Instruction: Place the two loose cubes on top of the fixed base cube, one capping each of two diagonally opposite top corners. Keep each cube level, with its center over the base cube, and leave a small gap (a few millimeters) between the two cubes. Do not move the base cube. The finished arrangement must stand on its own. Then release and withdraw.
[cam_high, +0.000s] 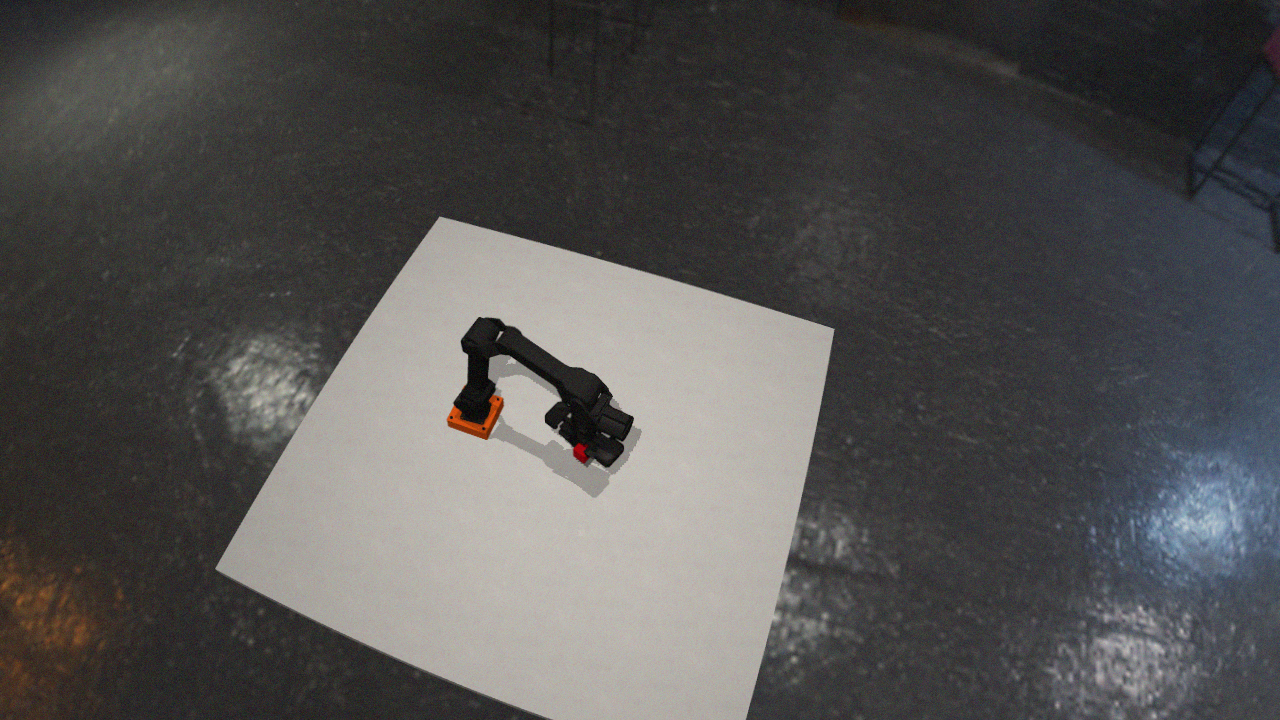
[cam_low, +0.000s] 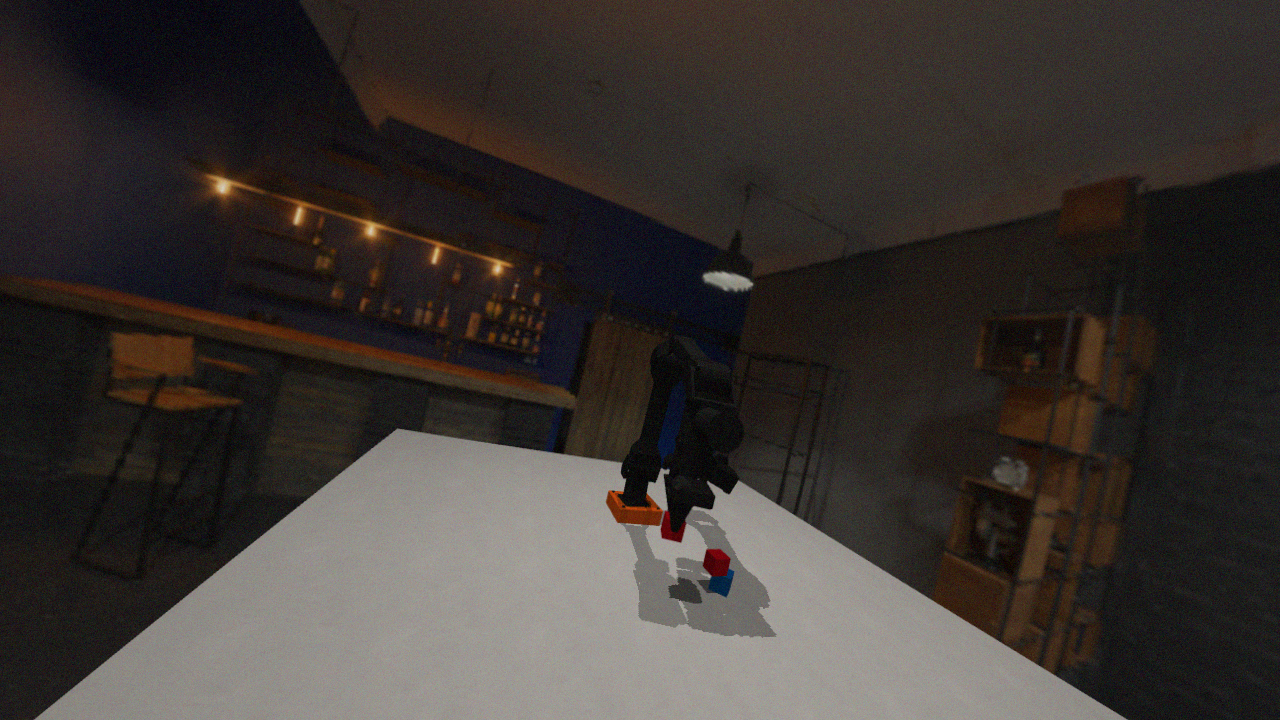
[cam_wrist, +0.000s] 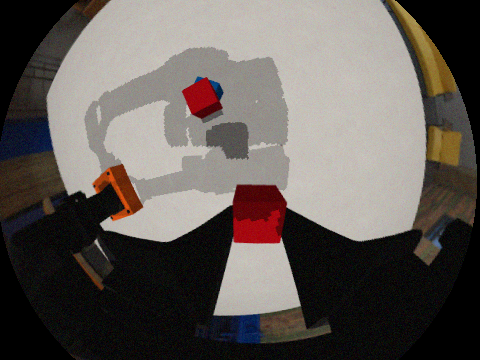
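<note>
Now: the blue base cube 140 mm to the left of my gripper tip, 110 mm below it and 10 mm behind it.
</note>
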